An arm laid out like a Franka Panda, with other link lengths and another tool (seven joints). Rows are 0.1 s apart.
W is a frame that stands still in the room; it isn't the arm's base.
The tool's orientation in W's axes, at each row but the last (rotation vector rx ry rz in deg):
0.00, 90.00, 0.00
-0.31, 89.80, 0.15
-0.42, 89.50, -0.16
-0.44, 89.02, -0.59
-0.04, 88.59, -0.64
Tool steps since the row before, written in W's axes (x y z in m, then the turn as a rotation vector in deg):
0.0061, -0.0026, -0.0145, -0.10, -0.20, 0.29
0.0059, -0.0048, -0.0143, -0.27, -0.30, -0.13
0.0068, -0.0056, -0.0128, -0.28, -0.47, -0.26
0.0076, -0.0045, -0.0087, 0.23, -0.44, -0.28
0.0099, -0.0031, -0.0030, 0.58, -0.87, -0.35
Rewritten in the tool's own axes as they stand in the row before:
0.0145, -0.0026, 0.0061, -0.29, -0.20, -0.10
0.0143, -0.0048, 0.0058, 0.13, -0.30, -0.27
0.0129, -0.0055, 0.0067, 0.26, -0.47, -0.28
0.0089, -0.0044, 0.0075, 0.29, -0.44, 0.23
0.0033, -0.0030, 0.0098, 0.37, -0.86, 0.58

